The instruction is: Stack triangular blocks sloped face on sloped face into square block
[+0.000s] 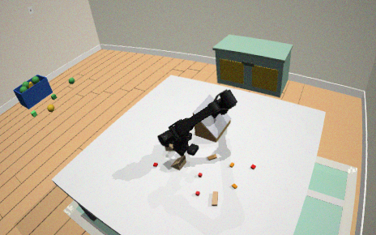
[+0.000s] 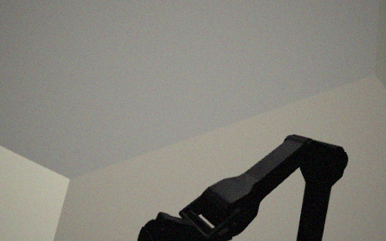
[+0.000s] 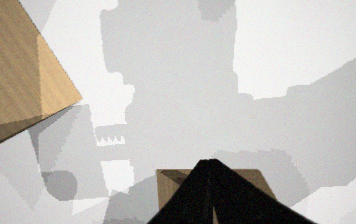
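Now: the wooden triangular block 5 cm ahead of my gripper tip, 2 cm to the left of it and 1 cm below it.
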